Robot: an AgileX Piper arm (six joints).
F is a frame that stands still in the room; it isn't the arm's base.
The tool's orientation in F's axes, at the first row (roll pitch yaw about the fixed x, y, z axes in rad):
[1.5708, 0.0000, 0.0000]
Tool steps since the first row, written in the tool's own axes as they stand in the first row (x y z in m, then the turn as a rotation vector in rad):
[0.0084, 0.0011, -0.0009, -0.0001, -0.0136, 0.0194]
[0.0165, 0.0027, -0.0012, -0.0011, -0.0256, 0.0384]
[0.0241, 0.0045, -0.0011, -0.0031, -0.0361, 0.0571]
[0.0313, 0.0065, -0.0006, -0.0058, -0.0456, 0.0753]
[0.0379, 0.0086, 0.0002, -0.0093, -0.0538, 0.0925]
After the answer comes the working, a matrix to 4 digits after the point.
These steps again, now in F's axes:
[0.0084, 0.0009, 0.0011, -0.0001, -0.0194, -0.0136]
[0.0165, 0.0012, 0.0027, -0.0011, -0.0384, -0.0256]
[0.0241, 0.0011, 0.0045, -0.0031, -0.0571, -0.0361]
[0.0313, 0.0006, 0.0065, -0.0058, -0.0753, -0.0456]
[0.0379, -0.0002, 0.0086, -0.0093, -0.0925, -0.0538]

The tool's axes in the first row as the columns of a matrix, in F's axes (rounded; the answer above uses it unrounded):
[1.0000, 0.0000, 0.0000]
[0.0000, 0.0000, -1.0000]
[0.0000, 1.0000, 0.0000]

